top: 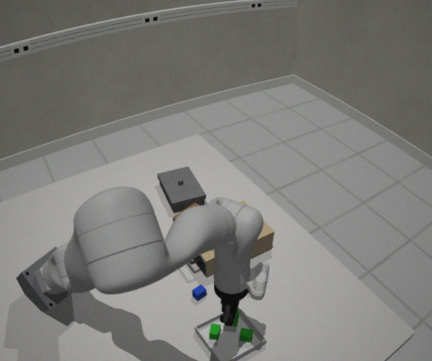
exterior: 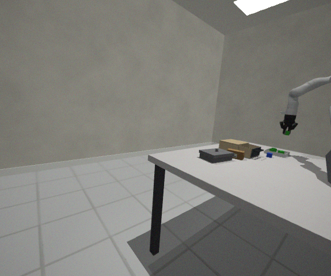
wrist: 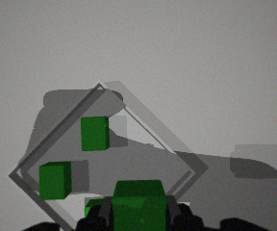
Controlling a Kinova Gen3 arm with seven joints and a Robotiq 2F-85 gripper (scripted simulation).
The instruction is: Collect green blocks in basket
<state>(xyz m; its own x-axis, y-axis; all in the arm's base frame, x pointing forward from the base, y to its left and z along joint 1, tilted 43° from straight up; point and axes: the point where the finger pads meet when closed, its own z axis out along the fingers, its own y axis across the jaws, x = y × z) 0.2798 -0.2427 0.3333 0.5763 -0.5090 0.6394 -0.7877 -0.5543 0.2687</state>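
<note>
My hand is 3 cm short of the grey basket, 3 cm to the right of it and 18 cm above it. Round my hand: blue block 7 cm ahead, 20 cm to the left, 18 cm below; red block 20 cm ahead, 10 cm to the left, 18 cm below; light wooden cabinet 26 cm ahead, 30 cm to the left, 15 cm below.
</note>
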